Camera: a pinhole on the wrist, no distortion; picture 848 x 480 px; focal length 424.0 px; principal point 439.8 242.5 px. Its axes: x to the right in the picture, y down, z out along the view. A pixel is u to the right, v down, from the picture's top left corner.
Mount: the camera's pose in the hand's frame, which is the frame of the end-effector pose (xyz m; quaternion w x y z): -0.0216 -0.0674 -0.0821 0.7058 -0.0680 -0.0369 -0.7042
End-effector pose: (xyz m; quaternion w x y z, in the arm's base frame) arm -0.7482 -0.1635 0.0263 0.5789 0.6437 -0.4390 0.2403
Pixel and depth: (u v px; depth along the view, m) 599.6 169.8 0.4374
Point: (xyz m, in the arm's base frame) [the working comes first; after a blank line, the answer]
In the camera's frame: 0.1649 -0.0750 0.4374

-0.7218 -0.5120 -0.2057
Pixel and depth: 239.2 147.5 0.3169
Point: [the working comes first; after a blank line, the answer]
In the camera's frame: -0.1499 -0.0710 0.3169

-0.9379 -0.3363 -0.0158
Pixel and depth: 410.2 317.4 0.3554
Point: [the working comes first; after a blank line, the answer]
In the camera's frame: -0.0248 0.0628 0.3554

-0.7804 -0.4303 0.0214
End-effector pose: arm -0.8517 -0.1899 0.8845 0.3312 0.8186 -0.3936 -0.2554
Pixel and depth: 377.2 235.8 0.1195
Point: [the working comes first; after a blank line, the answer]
In the camera's frame: -0.0176 -0.0019 0.1195

-0.8693 -0.1712 0.8417
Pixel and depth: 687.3 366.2 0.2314
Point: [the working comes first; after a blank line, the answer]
In the camera's frame: 0.1351 0.0675 0.2314

-0.8517 -0.2133 0.6453
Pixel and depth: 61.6 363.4 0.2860
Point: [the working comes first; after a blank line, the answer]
In the camera's frame: -0.2551 0.0816 0.2860

-1.0280 -0.4089 0.9387
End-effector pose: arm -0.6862 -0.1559 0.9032 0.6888 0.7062 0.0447 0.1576
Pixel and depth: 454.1 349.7 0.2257
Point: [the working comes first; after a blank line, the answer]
In the camera's frame: 0.0076 0.0571 0.2257

-0.5973 -0.2750 0.8692
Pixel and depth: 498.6 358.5 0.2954
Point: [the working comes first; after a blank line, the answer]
In the camera's frame: 0.0410 0.0808 0.2954

-0.5476 -0.3361 0.8511
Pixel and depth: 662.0 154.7 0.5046
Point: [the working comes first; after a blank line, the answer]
In the camera's frame: 0.2644 -0.1045 0.5046

-0.6133 -0.6138 0.6352
